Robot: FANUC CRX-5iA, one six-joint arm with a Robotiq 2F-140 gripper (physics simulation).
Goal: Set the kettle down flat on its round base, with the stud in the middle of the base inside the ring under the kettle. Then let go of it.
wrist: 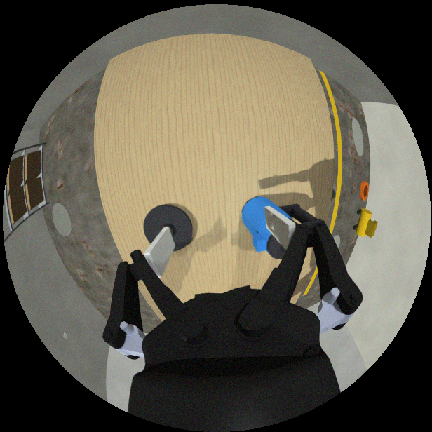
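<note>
The blue kettle [256,214] is on the wooden table top, right of the middle. Its short blue spout points down the picture. The right finger covers part of its body, and a dark part shows below that finger. Its underside and the ring are hidden. The round dark base [161,215] lies flat on the table to the left of the kettle, with wood between the two. The left finger crosses its lower part, close to the stud, which shows in part. My gripper [217,227] is wide open and empty, above the table, its fingertips over the base and the kettle.
The wooden table top [210,110] has a yellow line [339,150] beyond its right edge. Further right are an orange ring-like part [364,184] and a yellow fixture [364,223]. A metal-framed rack [44,172] stands at the far left. Shadows lie across the wood.
</note>
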